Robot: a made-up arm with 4 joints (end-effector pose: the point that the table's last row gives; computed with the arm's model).
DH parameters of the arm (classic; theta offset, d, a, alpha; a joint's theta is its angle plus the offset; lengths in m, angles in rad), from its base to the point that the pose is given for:
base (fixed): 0 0.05 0 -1.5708
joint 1: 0 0.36 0 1.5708
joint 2: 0 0.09 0.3 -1.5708
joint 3: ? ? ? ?
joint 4: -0.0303 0 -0.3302 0
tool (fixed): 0.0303 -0.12 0 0
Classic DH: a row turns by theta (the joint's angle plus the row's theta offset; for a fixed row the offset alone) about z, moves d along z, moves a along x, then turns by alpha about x.
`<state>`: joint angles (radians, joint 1 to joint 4).
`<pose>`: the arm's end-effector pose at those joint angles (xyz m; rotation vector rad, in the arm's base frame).
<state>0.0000 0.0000 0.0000 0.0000</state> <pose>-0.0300 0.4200 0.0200 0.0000 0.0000 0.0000</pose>
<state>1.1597 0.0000 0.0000 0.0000</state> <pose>-0.0395 0.4200 0.0656 0.0000 1.1597 0.0000</pose>
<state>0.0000 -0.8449 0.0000 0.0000</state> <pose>0.0249 0.4223 0.0200 0.0000 0.0000 -0.8449</pose>
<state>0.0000 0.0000 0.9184 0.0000</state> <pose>0.0043 0.4200 0.3294 0.0000 0.9184 0.0000</pose>
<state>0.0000 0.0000 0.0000 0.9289</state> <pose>0.0944 0.1516 0.0200 0.0000 0.0000 0.9289</pose>
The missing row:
joint 3: 0 0.05 0 1.5708
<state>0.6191 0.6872 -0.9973 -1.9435</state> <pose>0.1914 0.9323 0.0778 0.6282 0.2246 -1.4016</pose>
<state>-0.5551 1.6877 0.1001 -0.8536</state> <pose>-0.2611 0.4035 -0.1219 -0.3265 -0.4914 0.7829</pose>
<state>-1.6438 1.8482 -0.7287 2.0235</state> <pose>-0.0984 0.8913 0.1530 1.6064 -0.0064 -1.3896</pose>
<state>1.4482 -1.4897 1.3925 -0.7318</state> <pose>0.3368 0.2434 -0.1991 0.8025 -1.9420 1.9425</pose>
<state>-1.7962 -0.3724 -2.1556 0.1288</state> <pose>-0.0077 0.1648 0.6104 0.2333 2.3018 0.5291</pose>
